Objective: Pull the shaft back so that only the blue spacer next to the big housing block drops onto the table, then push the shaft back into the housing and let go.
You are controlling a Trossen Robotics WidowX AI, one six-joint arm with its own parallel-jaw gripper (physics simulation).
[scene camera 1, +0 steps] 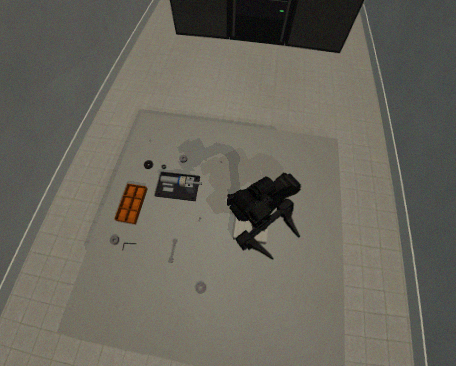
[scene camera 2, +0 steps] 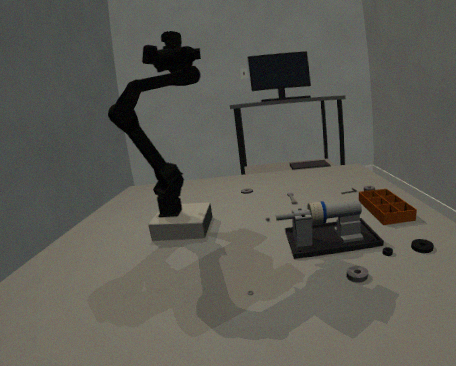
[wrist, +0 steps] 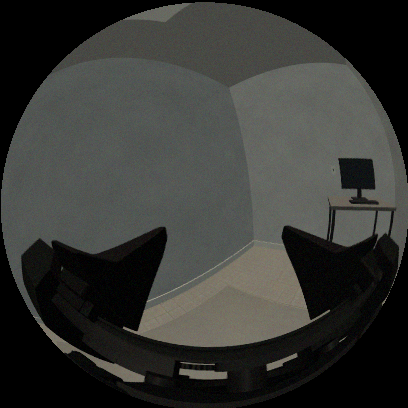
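The blue spacer is a thin ring around the shaft line, beside the big grey housing. A cream ring or rings sit on its other side, towards the smaller upright support. The grey shaft sticks out beyond that support, level. All stand on a black base plate. My gripper is open and empty, high above the table near the arm's base and well away from the shaft. The shaft and spacers do not show in the wrist view.
An orange compartment tray stands beyond the housing end. Loose rings, a small black ring, a wrench and a hex key lie around the fixture. A desk with a monitor stands behind.
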